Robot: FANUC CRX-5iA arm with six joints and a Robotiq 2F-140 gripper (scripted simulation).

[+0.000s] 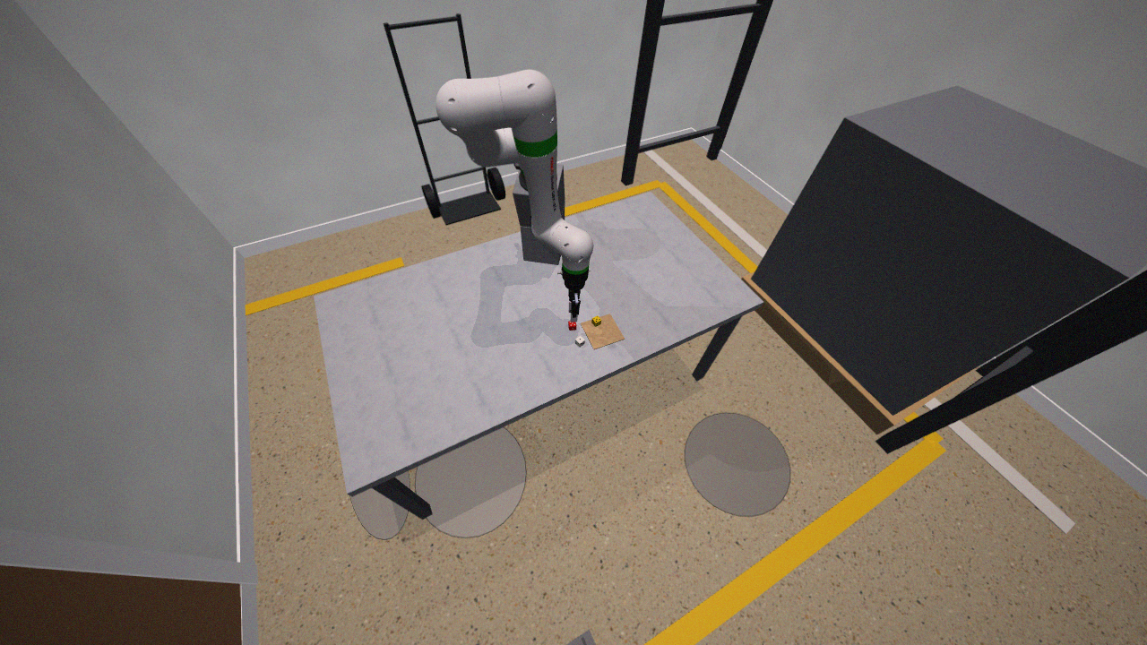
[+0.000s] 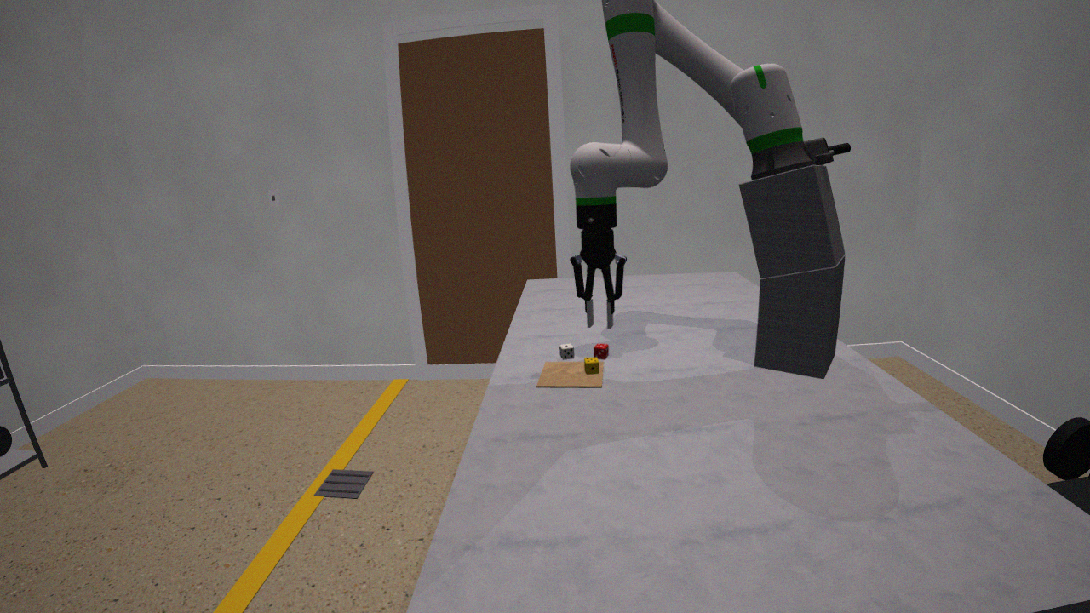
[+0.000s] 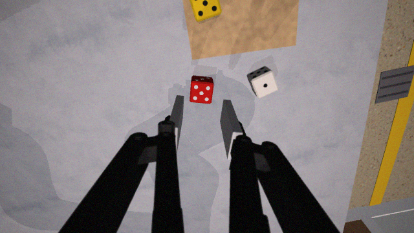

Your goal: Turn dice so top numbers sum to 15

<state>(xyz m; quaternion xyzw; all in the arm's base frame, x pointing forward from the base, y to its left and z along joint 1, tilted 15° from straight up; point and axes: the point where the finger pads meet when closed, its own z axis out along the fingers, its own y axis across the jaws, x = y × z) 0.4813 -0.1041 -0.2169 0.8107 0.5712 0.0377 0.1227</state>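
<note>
Right now the red die is 10 cm below my hand. Also, from my hand: tan mat: 7 cm ahead, 10 cm to the left, 11 cm below; then yellow die: 3 cm ahead, 10 cm to the left, 9 cm below; then white die: 8 cm ahead, 1 cm to the right, 10 cm below.
</note>
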